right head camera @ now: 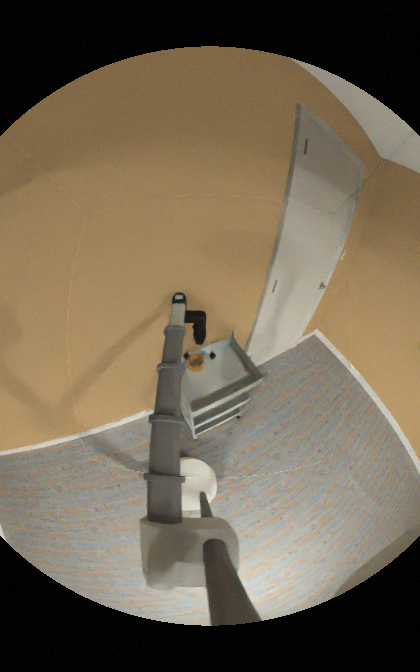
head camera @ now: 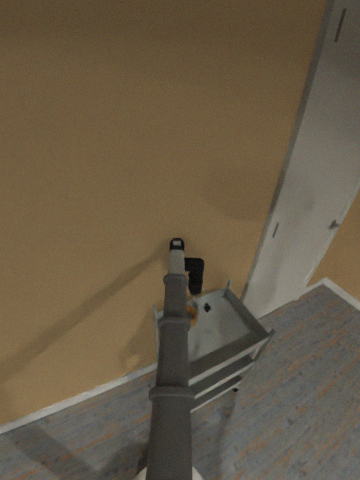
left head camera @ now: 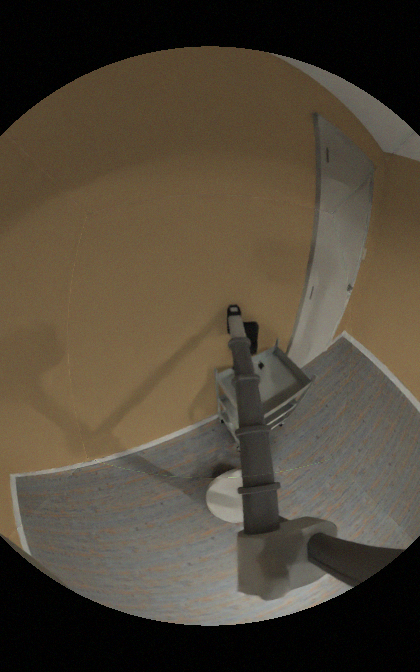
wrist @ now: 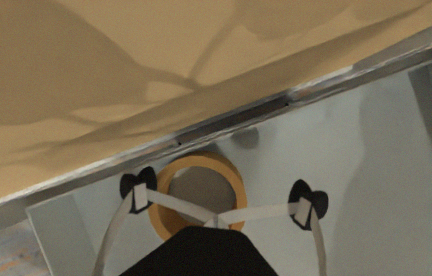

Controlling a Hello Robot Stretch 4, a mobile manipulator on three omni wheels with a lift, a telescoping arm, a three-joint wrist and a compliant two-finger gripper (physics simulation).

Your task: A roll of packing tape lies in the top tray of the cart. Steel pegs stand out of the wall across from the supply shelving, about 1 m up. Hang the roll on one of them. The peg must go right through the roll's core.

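Frame: origin at the robot's base, x right, y down, z ahead, level; millimetres.
Where they show: gripper, between the fingertips: (head camera: 192,310) (wrist: 222,189).
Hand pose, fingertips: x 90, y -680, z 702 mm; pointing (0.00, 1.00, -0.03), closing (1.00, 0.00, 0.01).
Observation:
After its pixels a point has its place.
The orange roll of packing tape (head camera: 195,316) @(x 104, y -685, z 667 mm) (right head camera: 195,369) (wrist: 200,159) @(x 67, y -685, z 729 mm) lies flat in the cart's top tray, near the wall-side edge; the arm hides it in the left head view. My gripper (right head camera: 199,355) (wrist: 222,189) @(x 90, y -680, z 702 mm) is open and empty, pointing down over the tray. In the wrist view its left fingertip overlaps the roll's left edge, and its right fingertip is well to the right of the roll. Whether the left fingertip touches the roll I cannot tell. The grey cart (head camera: 225,352) @(x 236, y -635, z 514 mm) (left head camera: 290,396) (right head camera: 230,390) stands by the wall. The steel pegs do not show.
The tan wall (head camera: 125,150) @(x -157, y -1424, z 690 mm) (wrist: 100,30) @(x 47, y -843, z 790 mm) rises right behind the cart. A grey door (head camera: 300,200) @(x 668, y -1150, z 1074 mm) (left head camera: 340,225) (right head camera: 300,225) is right of the cart. My extended arm (head camera: 172,350) @(x -1, y -1096, z 302 mm) (left head camera: 252,450) (right head camera: 167,440) passes over the cart's left side.

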